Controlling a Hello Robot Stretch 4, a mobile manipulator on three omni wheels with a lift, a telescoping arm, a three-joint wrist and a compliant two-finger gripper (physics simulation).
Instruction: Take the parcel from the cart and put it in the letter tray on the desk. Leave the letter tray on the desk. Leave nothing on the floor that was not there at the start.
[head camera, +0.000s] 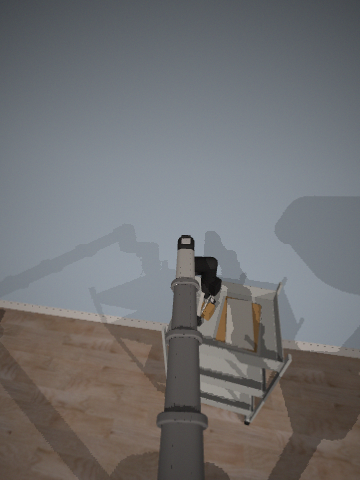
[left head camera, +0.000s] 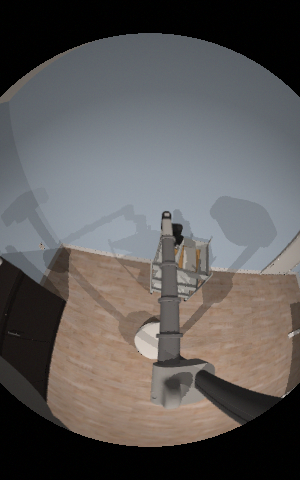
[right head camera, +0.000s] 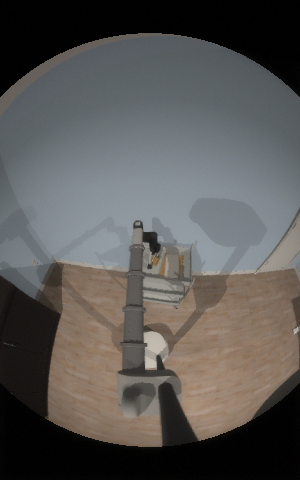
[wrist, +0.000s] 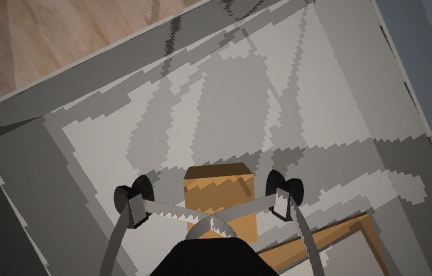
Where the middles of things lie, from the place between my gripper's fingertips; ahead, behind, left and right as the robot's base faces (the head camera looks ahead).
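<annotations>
Brown parcel (wrist: 211, 188): my hand 10 mm short of it, 10 mm to the left of it, 30 mm below it.
</annotations>
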